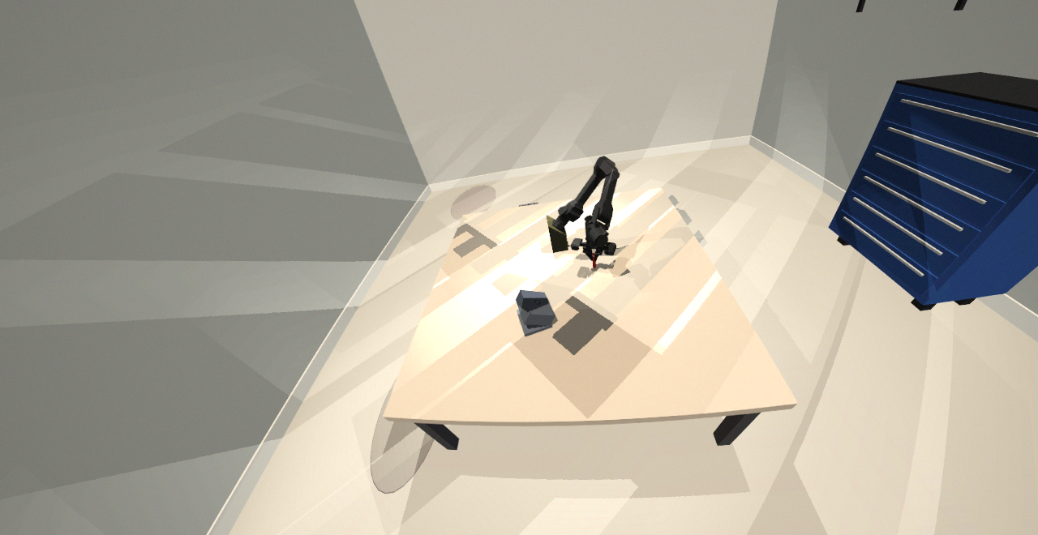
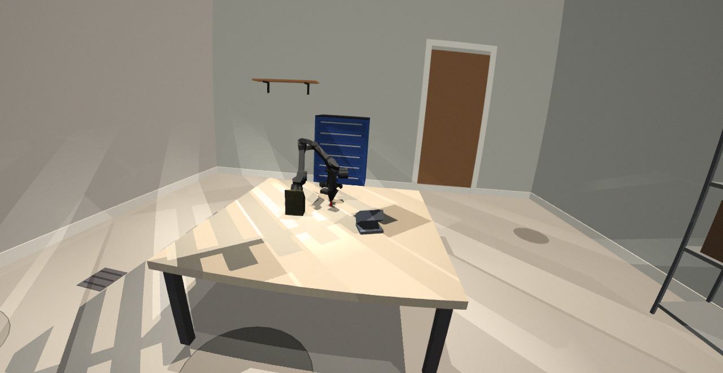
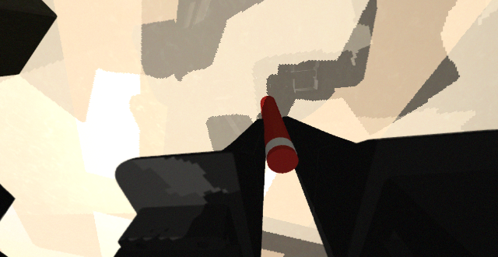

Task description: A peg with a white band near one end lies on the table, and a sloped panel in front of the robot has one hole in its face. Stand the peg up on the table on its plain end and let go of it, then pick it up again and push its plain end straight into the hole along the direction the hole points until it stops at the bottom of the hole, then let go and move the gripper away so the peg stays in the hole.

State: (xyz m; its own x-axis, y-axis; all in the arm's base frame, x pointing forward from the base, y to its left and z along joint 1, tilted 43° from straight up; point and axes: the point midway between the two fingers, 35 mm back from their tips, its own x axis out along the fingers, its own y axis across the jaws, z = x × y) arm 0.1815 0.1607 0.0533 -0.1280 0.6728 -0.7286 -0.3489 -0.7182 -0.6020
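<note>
The grey sloped panel lies 27 cm ahead of my gripper tip, 25 cm to the right of it and 3 cm above it. Round my gripper tip: red peg: 2 cm above.
</note>
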